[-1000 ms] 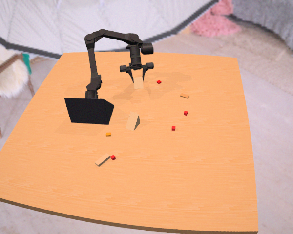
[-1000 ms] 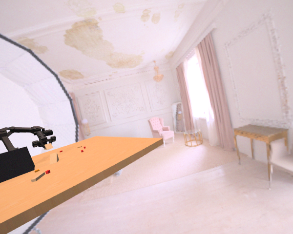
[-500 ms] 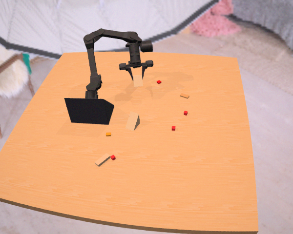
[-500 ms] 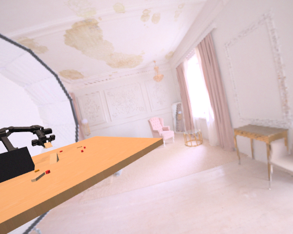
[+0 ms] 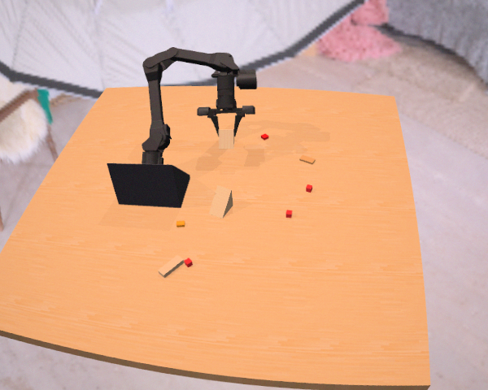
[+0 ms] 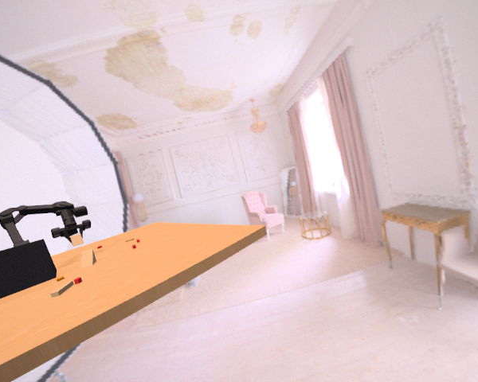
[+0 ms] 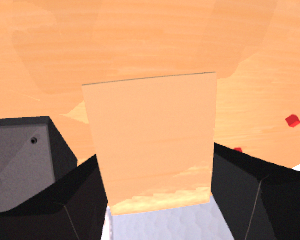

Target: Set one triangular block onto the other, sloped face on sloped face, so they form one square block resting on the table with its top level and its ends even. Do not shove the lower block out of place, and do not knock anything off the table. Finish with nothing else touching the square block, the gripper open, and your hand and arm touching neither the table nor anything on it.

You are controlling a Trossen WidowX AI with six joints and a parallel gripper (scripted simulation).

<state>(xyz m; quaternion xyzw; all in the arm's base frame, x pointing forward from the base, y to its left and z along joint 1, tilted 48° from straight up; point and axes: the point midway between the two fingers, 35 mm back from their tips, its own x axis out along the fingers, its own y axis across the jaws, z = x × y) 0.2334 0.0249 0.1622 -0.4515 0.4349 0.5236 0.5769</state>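
The triangular block is 22 cm to the right of my gripper tip and 9 cm below it. Also, from my gripper tip: orange piece 12 cm behind, 30 cm to the right, 10 cm below.
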